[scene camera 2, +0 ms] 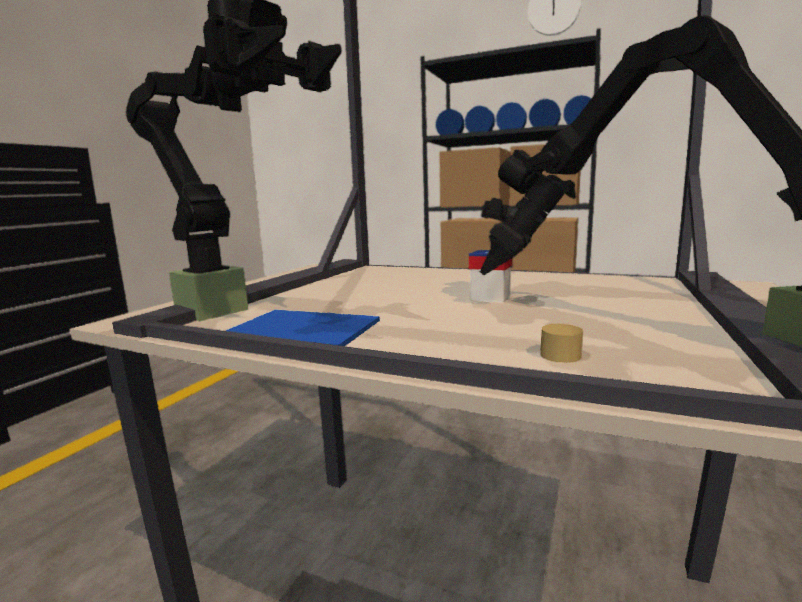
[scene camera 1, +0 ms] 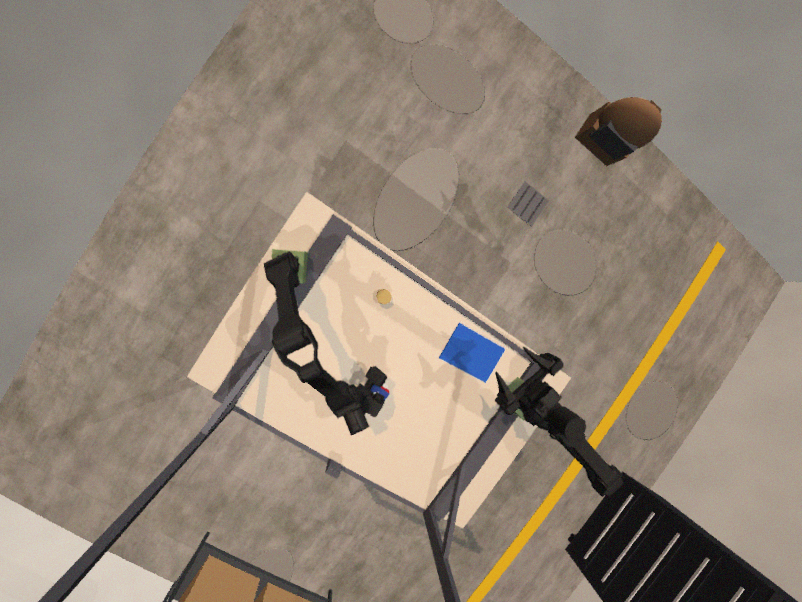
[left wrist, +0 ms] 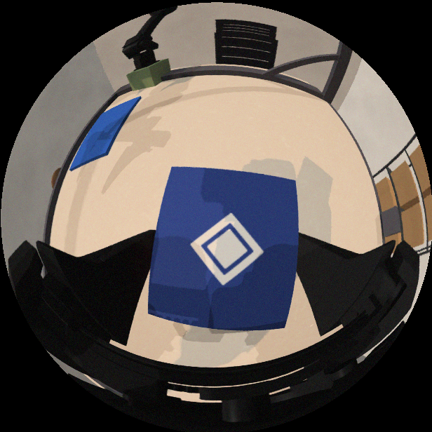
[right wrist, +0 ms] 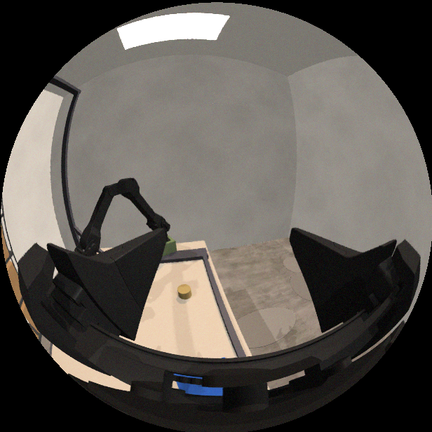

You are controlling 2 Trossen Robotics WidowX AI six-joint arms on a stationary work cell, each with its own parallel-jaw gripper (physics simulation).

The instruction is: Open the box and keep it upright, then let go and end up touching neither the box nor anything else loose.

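Places are measured from the left arm's base along level axes (x left, y ahead, z down), in metres.
Pixels of known places: left gripper, fingertip midpoint: [scene camera 2: 485, 271] [scene camera 1: 377, 392]; right gripper, fingertip midpoint: [scene camera 2: 313, 39] [scene camera 1: 510, 359]; left arm's base, link origin: [scene camera 1: 287, 266]; right arm's base, link origin: [scene camera 2: 206, 269] [scene camera 1: 526, 402].
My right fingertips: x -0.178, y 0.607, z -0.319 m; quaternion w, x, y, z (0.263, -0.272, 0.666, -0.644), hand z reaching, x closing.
Ahead of a thing's pixels: the offset from my right fingertips to its top centre.
The box [scene camera 1: 382, 391] [scene camera 2: 489, 287] [left wrist: 185, 200] stands upright on the table, with white lower walls, a red band and a blue top. The top lies flat and looks closed; it bears a white diamond mark in the left wrist view. My left gripper [scene camera 1: 376, 390] [scene camera 2: 489, 260] [left wrist: 223, 237] is open at the box's upper part, pointing down, with one finger on either side and nothing gripped. Whether a finger touches the box cannot be told. My right gripper [scene camera 1: 512, 362] [scene camera 2: 285, 48] [right wrist: 229, 234] is open and empty, raised high, far from the box.
A flat blue panel @(dx -0.089, dy +0.055, dz +0.392 m) [scene camera 1: 476, 358] [scene camera 2: 304, 325] [left wrist: 104, 135] lies near the table edge on the right arm's side. A short tan cylinder @(dx +0.099, dy -0.291, dz +0.365 m) [scene camera 1: 383, 296] [scene camera 2: 561, 343] [right wrist: 184, 291] stands apart from the box. Dark frame rails [scene camera 2: 440, 364] run along the table's edges.
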